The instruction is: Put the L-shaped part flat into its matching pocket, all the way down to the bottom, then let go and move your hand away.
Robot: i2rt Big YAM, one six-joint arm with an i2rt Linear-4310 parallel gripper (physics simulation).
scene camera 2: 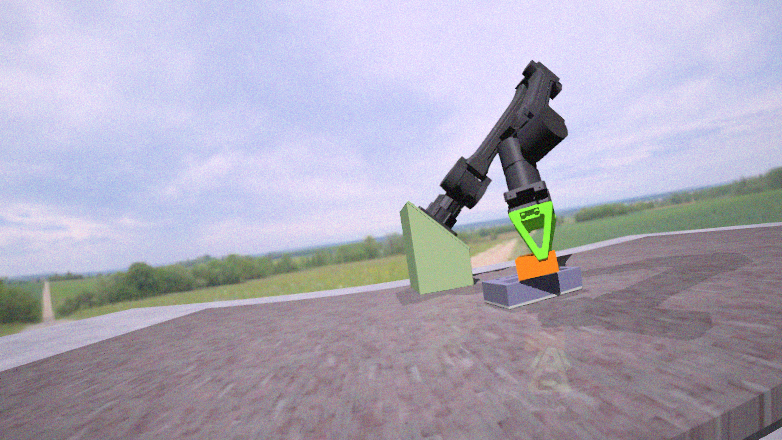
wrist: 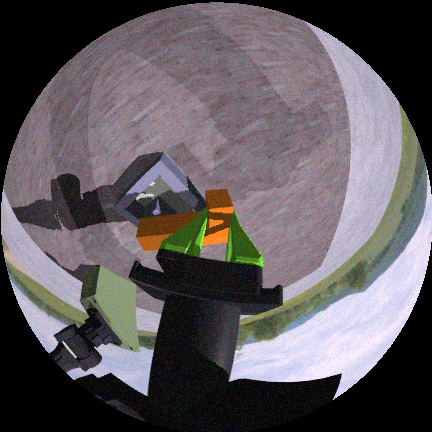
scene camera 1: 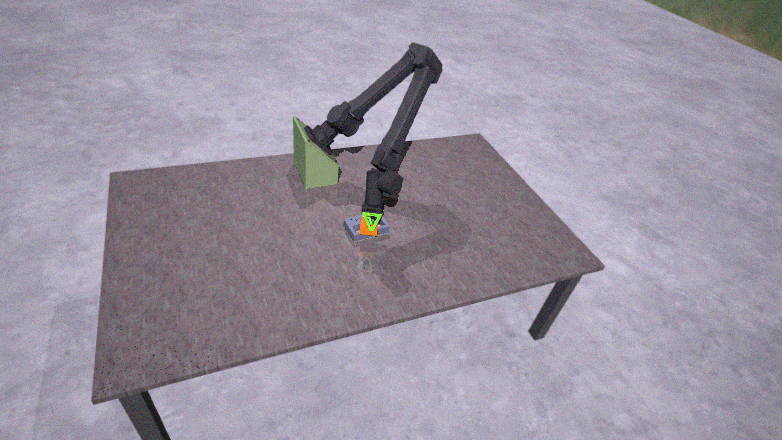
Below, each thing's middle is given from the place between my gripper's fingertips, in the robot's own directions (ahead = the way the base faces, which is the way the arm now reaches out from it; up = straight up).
My gripper is now 4 cm past the orange L-shaped part [scene camera 2: 528, 266] and 1 cm above it.
